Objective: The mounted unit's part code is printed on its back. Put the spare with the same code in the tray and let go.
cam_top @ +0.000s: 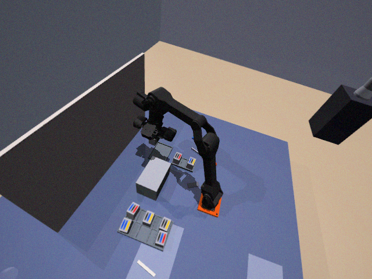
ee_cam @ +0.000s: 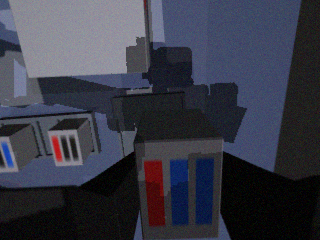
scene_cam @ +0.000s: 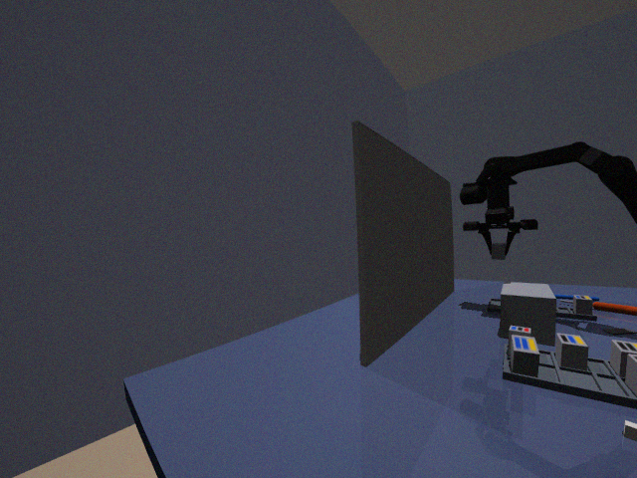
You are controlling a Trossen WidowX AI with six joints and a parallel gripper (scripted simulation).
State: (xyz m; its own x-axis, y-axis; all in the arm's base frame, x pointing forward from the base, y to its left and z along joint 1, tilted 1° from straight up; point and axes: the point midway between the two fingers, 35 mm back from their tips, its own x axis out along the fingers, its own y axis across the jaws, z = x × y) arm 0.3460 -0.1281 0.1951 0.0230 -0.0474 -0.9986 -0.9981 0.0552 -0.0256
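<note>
Right now the flat grey tray is 17 cm below my gripper tip, 6 cm to the right of it and 2 cm behind it. The rest, counted from my gripper tip: grey unit: 13 cm to the left, 12 cm below, 6 cm behind; grey spare block: 2 cm above; tall wall panel: 19 cm ahead, 11 cm to the left, 5 cm above.
</note>
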